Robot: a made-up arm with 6 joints.
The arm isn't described. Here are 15 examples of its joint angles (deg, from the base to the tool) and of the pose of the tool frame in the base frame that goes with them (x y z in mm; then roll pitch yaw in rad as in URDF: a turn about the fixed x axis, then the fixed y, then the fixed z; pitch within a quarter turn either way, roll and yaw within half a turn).
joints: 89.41 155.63 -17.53 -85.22 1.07 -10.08
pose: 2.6 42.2 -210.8 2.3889 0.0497 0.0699
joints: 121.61 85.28 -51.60 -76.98 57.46 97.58
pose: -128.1 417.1 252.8 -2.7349 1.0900 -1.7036
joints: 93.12 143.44 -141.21 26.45 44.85 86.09
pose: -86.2 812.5 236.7 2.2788 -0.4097 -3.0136
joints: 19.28 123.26 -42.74 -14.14 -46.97 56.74
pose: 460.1 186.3 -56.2 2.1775 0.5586 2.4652
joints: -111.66 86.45 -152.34 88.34 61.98 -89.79
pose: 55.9 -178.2 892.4 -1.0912 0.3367 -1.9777
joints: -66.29 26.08 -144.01 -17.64 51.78 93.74
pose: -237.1 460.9 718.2 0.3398 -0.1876 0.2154
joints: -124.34 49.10 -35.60 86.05 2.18 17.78
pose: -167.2 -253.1 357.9 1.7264 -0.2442 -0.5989
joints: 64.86 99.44 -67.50 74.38 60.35 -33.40
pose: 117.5 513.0 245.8 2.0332 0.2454 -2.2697
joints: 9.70 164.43 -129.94 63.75 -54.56 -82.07
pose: 826.2 42.0 -23.8 -1.5157 1.0339 -2.1739
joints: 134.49 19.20 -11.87 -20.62 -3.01 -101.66
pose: -122.6 121.1 272.6 -1.5608 -0.5631 0.7897
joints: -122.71 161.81 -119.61 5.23 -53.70 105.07
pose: -457.4 -694.0 -17.8 1.2695 -0.3246 -0.5488
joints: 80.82 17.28 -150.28 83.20 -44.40 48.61
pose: -25.2 -739.0 526.6 -1.1314 0.2039 -2.3372
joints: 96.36 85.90 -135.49 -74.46 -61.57 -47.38
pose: -138.0 214.9 863.0 0.1791 -1.0086 -0.1985
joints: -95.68 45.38 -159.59 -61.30 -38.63 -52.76
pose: 125.8 523.0 774.0 1.0024 -0.1000 2.4006
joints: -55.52 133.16 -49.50 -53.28 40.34 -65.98
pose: 156.5 -349.9 -156.4 2.6567 -0.3745 -1.9927
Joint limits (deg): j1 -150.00..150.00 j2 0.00..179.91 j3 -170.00..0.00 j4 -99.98..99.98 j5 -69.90..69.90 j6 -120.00..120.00
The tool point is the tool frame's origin. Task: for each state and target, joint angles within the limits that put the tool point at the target. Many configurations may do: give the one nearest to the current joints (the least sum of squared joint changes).
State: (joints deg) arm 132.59 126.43 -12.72 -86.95 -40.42 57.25
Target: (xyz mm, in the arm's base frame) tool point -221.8 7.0 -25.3
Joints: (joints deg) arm 147.60 107.08 -11.11 -88.54 -57.61 57.25
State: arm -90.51 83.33 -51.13 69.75 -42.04 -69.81
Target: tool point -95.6 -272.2 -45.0
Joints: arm -94.04 105.86 -18.98 74.29 -36.18 -69.81
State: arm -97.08 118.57 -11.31 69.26 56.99 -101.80
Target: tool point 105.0 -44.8 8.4
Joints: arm -95.50 116.26 0.00 60.50 69.57 -101.80
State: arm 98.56 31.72 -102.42 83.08 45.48 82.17
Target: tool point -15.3 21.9 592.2
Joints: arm 91.71 16.67 -51.70 80.72 6.54 82.17
